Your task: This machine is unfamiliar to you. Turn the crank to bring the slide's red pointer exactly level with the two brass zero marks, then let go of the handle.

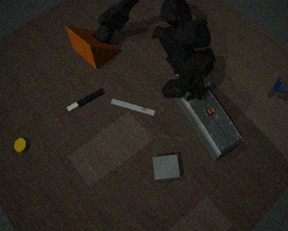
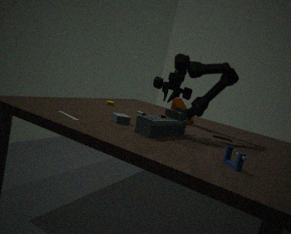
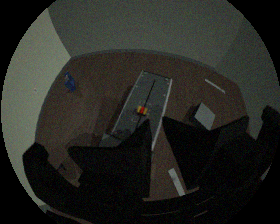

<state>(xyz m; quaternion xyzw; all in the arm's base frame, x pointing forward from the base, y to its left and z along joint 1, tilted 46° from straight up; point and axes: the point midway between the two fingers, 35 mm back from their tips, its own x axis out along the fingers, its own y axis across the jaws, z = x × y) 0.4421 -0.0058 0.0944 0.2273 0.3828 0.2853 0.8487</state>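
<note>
Right now my gripper tip is 60 mm above the red pointer, 30 mm short of it and 20 mm to the right of it. From my gripper tip the other things lie so: grey block 180 mm to the right, 130 mm below, 70 mm ahead; yellow disc 530 mm to the right, 280 mm behind, 140 mm below; black-and-white marker 280 mm behind, 260 mm to the right, 140 mm below.
</note>
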